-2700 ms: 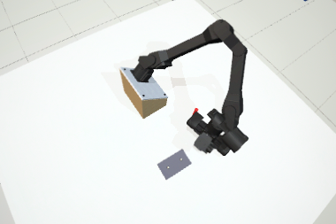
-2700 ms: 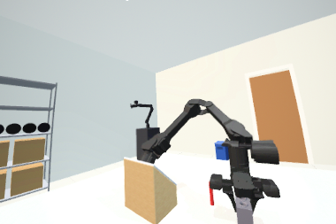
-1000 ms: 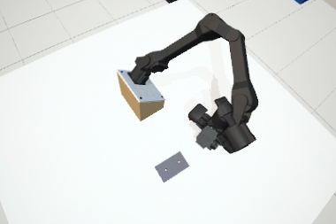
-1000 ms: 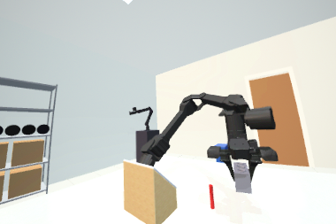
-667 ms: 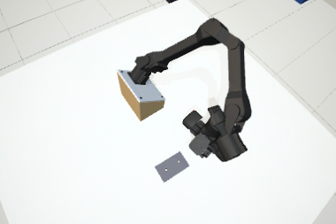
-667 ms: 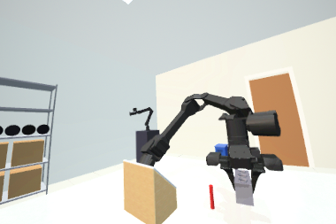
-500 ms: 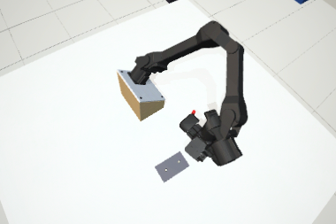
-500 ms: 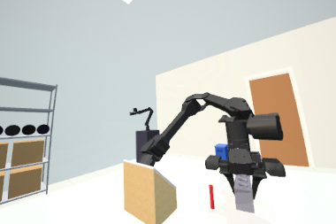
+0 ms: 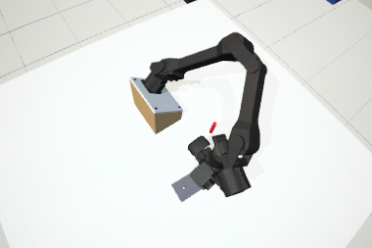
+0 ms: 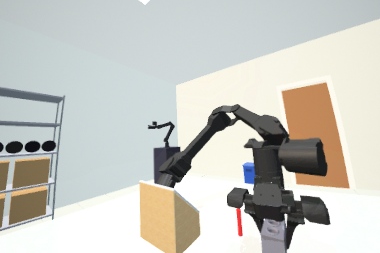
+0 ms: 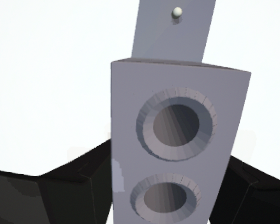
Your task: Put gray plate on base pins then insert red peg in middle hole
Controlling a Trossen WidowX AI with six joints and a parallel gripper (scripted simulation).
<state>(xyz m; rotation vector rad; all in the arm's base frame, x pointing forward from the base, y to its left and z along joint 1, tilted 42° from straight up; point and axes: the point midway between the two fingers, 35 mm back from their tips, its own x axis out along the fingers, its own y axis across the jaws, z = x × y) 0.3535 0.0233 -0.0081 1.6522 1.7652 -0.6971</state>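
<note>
The flat gray base lies 1 cm behind my gripper tip, 6 cm to the right of it and 8 cm below it. Also, from my gripper tip: red peg: 13 cm behind, 13 cm to the left, 5 cm below; gray plate: 3 cm above.
</note>
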